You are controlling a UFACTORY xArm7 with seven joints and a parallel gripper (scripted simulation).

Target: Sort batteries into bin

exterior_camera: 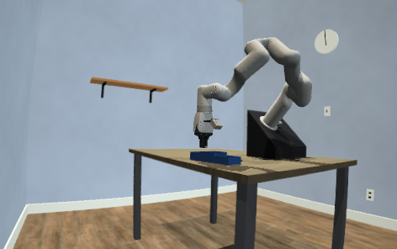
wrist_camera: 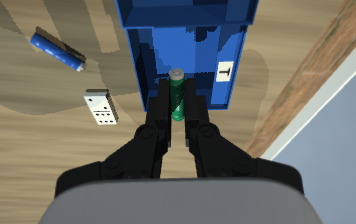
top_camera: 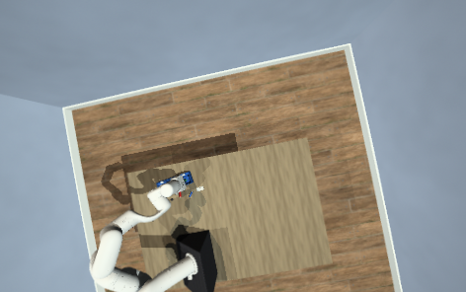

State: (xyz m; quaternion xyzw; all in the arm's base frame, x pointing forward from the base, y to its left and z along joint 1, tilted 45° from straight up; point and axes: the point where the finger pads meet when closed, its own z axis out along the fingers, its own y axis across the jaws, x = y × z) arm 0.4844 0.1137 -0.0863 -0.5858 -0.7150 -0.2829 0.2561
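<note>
Now: the small blue battery 11 cm behind my hand, 2 cm to the right of it and 8 cm below it. From my hand the other things lie so: red battery (10 cm behind, 6 cm to the left, 8 cm below); then blue bin (1 cm behind, 8 cm to the left, 6 cm below); then small green battery (2 cm below).
</note>
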